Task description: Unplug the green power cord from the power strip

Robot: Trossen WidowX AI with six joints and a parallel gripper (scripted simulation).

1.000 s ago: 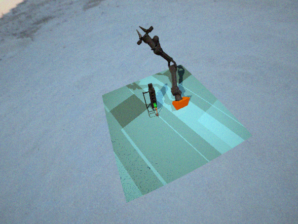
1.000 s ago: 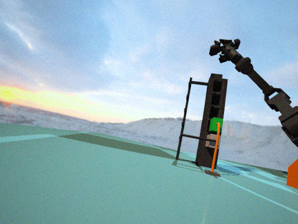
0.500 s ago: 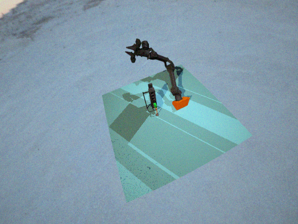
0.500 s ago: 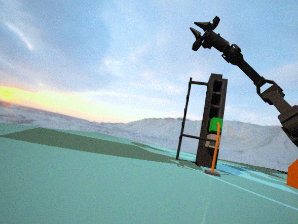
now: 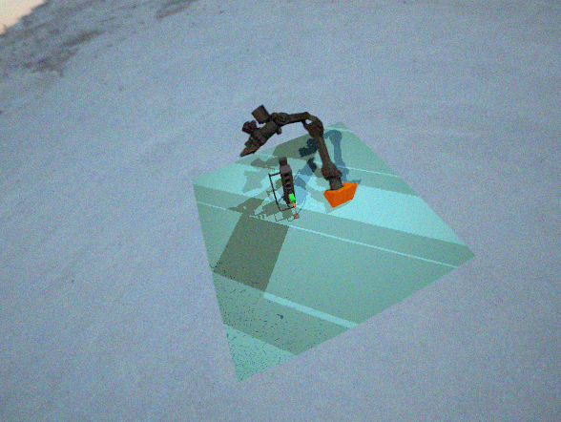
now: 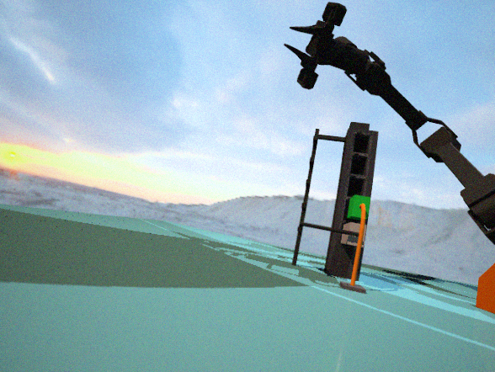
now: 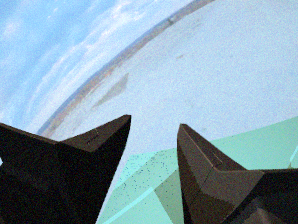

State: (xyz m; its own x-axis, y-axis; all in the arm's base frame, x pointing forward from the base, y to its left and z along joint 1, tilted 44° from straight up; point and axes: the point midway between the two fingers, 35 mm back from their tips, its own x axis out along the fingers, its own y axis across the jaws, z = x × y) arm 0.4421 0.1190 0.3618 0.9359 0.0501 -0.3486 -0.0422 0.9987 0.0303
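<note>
The green plug is 350 mm below my gripper tip, 170 mm behind it and 60 mm to the left of it.
</note>
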